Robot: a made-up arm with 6 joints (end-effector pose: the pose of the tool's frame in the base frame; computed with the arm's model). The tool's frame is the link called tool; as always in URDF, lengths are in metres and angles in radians. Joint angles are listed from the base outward.
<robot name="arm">
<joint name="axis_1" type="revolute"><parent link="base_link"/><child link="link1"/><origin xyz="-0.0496 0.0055 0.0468" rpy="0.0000 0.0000 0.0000"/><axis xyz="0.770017 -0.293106 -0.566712"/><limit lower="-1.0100" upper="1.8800"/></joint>
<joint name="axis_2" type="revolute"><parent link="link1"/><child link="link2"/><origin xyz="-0.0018 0.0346 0.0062" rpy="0.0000 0.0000 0.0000"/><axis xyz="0 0 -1"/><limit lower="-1.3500" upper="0.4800"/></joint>
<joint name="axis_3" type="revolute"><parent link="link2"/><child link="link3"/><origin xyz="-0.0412 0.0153 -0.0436" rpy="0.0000 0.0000 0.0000"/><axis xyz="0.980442 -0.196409 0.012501"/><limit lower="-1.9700" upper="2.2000"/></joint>
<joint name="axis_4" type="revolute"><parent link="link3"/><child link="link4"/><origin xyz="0.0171 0.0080 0.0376" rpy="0.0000 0.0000 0.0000"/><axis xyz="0 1 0"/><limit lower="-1.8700" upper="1.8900"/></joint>
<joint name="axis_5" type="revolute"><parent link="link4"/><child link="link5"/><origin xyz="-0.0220 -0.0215 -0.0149" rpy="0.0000 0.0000 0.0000"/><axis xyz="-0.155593 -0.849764 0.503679"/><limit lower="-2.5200" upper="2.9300"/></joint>
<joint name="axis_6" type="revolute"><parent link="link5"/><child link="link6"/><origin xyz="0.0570 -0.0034 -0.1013" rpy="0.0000 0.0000 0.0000"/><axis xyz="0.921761 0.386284 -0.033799"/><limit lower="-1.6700" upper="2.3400"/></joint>
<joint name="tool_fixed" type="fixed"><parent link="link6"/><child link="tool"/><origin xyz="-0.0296 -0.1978 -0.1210" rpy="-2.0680 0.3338 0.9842"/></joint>
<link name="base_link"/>
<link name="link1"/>
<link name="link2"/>
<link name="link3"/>
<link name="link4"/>
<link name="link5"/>
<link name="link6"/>
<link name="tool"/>
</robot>
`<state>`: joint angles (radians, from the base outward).
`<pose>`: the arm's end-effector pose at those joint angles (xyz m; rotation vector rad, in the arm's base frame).
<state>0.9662 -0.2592 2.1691 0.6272 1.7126 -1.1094</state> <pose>0.1397 0.0399 -0.0840 -0.6755 0.4570 -1.8166</pose>
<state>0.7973 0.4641 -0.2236 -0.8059 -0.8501 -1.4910</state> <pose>-0.2036 -0.0057 0.0092 -2.3860 0.9263 0.8684</pose>
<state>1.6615 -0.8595 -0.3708 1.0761 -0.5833 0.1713</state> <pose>-0.2913 0.0534 -0.1519 -0.7835 -0.4158 0.9935</pose>
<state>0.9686 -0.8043 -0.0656 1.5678 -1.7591 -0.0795</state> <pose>-0.1911 -0.1433 0.2939 -0.0659 1.0690 2.2480</pose>
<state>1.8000 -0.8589 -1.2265 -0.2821 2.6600 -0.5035</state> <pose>-0.1792 0.1344 0.3003 0.6642 0.5278 0.8261</pose>
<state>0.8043 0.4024 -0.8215 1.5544 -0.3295 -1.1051</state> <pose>-0.1898 -0.0762 0.1477 -0.4379 0.0334 2.2353</pose>
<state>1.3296 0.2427 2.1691 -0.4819 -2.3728 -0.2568</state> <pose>-0.1273 0.3327 0.1493 0.7727 -2.1325 -0.3253</pose>
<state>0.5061 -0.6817 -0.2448 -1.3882 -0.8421 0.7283</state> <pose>0.1596 0.1396 -0.1800 -0.9849 -1.6536 0.0187</pose>
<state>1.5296 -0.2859 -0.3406 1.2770 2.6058 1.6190</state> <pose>0.1672 0.1911 0.1058 -0.4370 -2.5663 -0.0975</pose>
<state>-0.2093 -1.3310 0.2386 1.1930 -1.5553 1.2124</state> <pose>-0.2010 -0.0652 0.3224 -1.3502 1.7250 1.5371</pose>
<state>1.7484 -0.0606 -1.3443 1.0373 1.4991 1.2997</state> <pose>-0.0562 0.1685 -0.1341 -0.5088 -0.8725 0.2658</pose>
